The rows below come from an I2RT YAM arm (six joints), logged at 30 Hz.
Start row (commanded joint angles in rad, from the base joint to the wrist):
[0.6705, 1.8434, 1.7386, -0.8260, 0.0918, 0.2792]
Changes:
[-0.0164, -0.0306, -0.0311, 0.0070, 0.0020, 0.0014]
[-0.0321, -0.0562, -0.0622, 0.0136, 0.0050, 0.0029]
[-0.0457, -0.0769, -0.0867, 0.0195, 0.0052, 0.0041]
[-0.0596, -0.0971, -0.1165, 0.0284, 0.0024, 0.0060]
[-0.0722, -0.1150, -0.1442, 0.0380, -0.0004, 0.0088]
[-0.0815, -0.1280, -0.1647, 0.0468, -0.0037, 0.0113]
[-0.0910, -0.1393, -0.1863, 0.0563, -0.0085, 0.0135]
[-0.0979, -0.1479, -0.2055, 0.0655, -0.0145, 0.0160]
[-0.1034, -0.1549, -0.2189, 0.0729, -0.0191, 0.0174]
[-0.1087, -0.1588, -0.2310, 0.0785, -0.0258, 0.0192]
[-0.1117, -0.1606, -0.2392, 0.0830, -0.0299, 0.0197]
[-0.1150, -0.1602, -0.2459, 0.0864, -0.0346, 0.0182]
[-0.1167, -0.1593, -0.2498, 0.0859, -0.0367, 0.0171]
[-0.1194, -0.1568, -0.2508, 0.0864, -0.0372, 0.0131]
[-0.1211, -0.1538, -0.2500, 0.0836, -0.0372, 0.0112]
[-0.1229, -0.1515, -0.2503, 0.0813, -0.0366, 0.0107]
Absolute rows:
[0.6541, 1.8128, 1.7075, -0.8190, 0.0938, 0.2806]
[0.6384, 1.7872, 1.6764, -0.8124, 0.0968, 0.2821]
[0.6248, 1.7665, 1.6519, -0.8065, 0.0970, 0.2833]
[0.6109, 1.7463, 1.6221, -0.7976, 0.0942, 0.2852]
[0.5983, 1.7284, 1.5944, -0.7880, 0.0914, 0.2880]
[0.5890, 1.7154, 1.5739, -0.7792, 0.0881, 0.2905]
[0.5795, 1.7041, 1.5523, -0.7697, 0.0833, 0.2927]
[0.5726, 1.6955, 1.5331, -0.7605, 0.0773, 0.2952]
[0.5671, 1.6885, 1.5197, -0.7531, 0.0727, 0.2966]
[0.5618, 1.6846, 1.5076, -0.7475, 0.0660, 0.2984]
[0.5588, 1.6828, 1.4994, -0.7430, 0.0619, 0.2989]
[0.5555, 1.6832, 1.4927, -0.7396, 0.0572, 0.2974]
[0.5538, 1.6841, 1.4888, -0.7401, 0.0551, 0.2963]
[0.5511, 1.6866, 1.4878, -0.7396, 0.0546, 0.2923]
[0.5494, 1.6896, 1.4886, -0.7424, 0.0546, 0.2904]
[0.5476, 1.6919, 1.4883, -0.7447, 0.0552, 0.2899]

